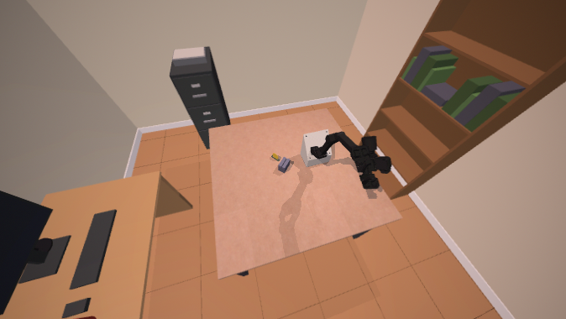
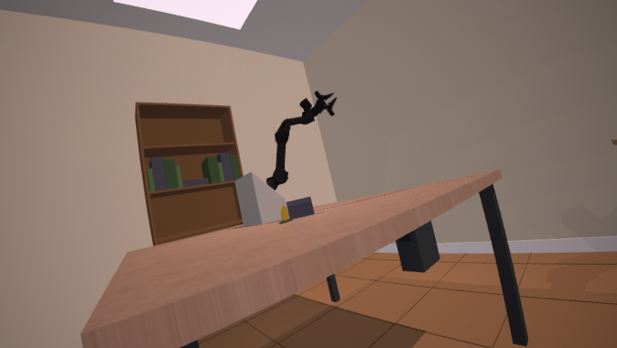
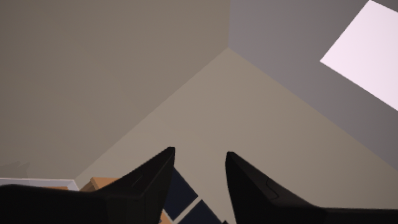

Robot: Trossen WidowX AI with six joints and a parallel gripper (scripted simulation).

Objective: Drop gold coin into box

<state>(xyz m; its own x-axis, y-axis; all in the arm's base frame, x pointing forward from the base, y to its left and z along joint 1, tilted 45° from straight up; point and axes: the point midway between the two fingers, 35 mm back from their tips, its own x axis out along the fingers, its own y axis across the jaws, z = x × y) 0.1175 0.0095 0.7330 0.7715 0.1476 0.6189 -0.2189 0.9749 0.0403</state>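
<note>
The gold coin is 65 cm to the right of my gripper tip, 64 cm below it and 18 cm ahead of it.
</note>
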